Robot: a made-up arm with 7 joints.
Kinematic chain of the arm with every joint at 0, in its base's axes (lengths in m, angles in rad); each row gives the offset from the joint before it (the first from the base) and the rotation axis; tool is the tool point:
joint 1: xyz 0 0.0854 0 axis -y
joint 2: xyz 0 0.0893 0 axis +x
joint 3: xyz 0 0 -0.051 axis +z
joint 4: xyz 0 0 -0.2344 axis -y
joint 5: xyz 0 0 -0.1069 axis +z
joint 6: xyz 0 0 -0.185 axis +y
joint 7: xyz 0 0 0 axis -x
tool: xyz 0 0 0
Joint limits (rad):
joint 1: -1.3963..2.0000
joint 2: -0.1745..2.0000
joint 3: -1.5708..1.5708
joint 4: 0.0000..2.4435
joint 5: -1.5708..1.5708
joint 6: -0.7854..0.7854
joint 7: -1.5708..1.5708
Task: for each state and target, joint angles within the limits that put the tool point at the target. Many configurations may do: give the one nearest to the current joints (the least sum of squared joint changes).
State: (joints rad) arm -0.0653 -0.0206 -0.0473 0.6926 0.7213 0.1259 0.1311
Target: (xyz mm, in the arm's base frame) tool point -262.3 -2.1 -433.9
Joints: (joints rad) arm -0.9006 -0.1745 -0.4774 0.7521 0.7213 0.1259 0.1311
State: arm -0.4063 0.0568 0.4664 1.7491 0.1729 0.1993 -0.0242
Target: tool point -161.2 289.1 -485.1
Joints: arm -0.7091 0.0090 0.5173 0.8677 0.1729 0.1993 -0.0242
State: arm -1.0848 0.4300 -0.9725 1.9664 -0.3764 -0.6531 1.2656
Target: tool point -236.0 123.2 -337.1
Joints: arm -1.0577 0.5274 -0.9153 1.5388 -0.3764 -0.6531 1.2656
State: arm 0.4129 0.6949 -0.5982 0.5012 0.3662 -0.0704 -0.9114
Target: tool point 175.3 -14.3 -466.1
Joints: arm 0.0988 -0.0529 -0.9042 0.7919 0.3662 -0.0704 -0.9114
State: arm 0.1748 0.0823 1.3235 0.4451 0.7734 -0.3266 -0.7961
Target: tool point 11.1 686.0 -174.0
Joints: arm 0.0143 0.8782 1.5261 0.7209 0.7734 -0.3266 -0.7961
